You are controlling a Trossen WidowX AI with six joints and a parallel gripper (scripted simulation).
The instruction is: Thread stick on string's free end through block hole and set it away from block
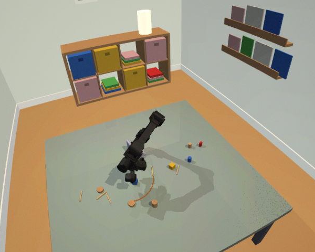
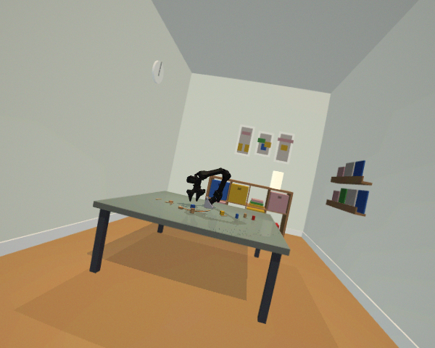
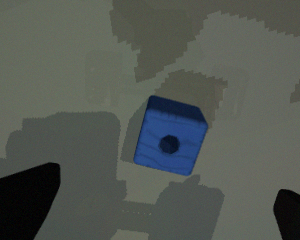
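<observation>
Now: the blue cube 4 cm below my gripper tip. The rest, counted from my gripper tip: yellow cube: 4 cm ahead, 27 cm to the left, 4 cm below; round wooden button: 13 cm ahead, 9 cm to the right, 5 cm below; thin wooden stick: 14 cm to the left, 6 cm below.
</observation>
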